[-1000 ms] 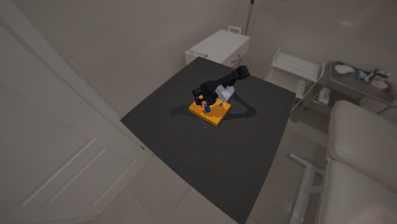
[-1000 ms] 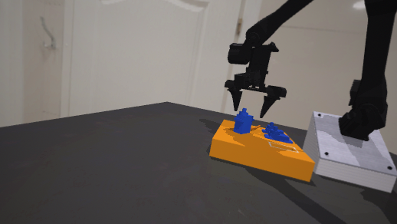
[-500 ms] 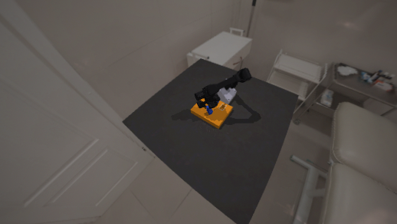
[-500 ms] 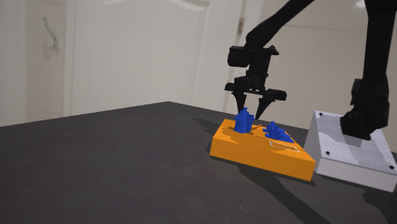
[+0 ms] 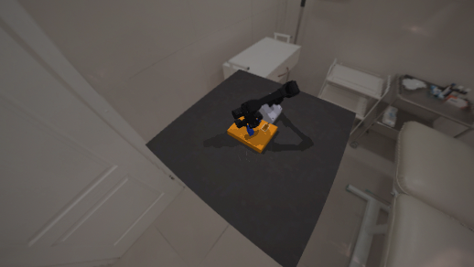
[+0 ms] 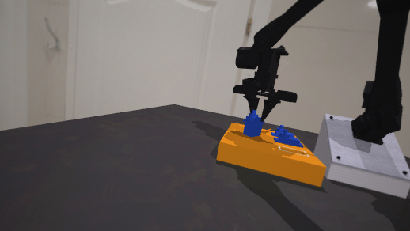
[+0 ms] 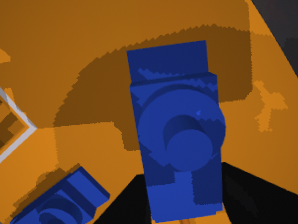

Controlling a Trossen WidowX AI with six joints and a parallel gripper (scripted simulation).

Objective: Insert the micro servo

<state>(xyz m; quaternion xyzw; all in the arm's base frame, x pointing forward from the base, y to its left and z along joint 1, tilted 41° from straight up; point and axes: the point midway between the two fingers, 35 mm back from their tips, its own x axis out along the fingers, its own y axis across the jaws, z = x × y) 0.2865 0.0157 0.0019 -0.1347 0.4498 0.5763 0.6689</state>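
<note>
Now: gripper tip 70 mm above the orange deck, 10 mm to the right of it and 10 mm short of it.
</note>
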